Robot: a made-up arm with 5 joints.
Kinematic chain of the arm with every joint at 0, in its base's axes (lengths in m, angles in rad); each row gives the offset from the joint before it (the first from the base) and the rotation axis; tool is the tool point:
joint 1: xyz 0 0 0.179 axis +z
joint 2: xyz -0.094 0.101 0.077 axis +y
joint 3: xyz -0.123 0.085 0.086 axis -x
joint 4: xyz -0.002 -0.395 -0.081 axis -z
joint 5: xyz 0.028 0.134 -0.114 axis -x
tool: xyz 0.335 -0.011 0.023
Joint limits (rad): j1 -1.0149..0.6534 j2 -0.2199..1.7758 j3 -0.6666..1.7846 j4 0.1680..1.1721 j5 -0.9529..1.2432
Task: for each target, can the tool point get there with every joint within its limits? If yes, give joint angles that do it. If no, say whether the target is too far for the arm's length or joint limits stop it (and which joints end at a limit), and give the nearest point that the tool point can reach.
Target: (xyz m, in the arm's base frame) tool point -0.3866 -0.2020 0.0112
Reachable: yes | joints -0.7241 1.0354 -0.1437 0.9589 -0.3008
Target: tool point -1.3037 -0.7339 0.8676
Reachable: no: too far | nearest point -0.4333 -0.2439 0.5716 | short by 1.042 m
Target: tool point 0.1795 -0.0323 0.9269
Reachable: yes | joints -0.2013 0.1188 1.5519 0.9723 0.6710
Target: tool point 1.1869 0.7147 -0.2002
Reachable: no: too far | nearest point 0.5917 0.3563 0.0137 | short by 0.727 m
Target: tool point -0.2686 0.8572 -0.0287
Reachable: no: joint limits stop it (at a limit: joint 1, joint 2, joint 3, joint 5) | nearest point -0.2824 0.3802 0.0775 | short by 0.489 m
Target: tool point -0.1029 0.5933 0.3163
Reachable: no: joint limits stop it (at a limit: joint 1, joint 2, joint 3, joint 4, joint 5) | nearest point -0.1953 0.3714 0.0670 | short by 0.346 m
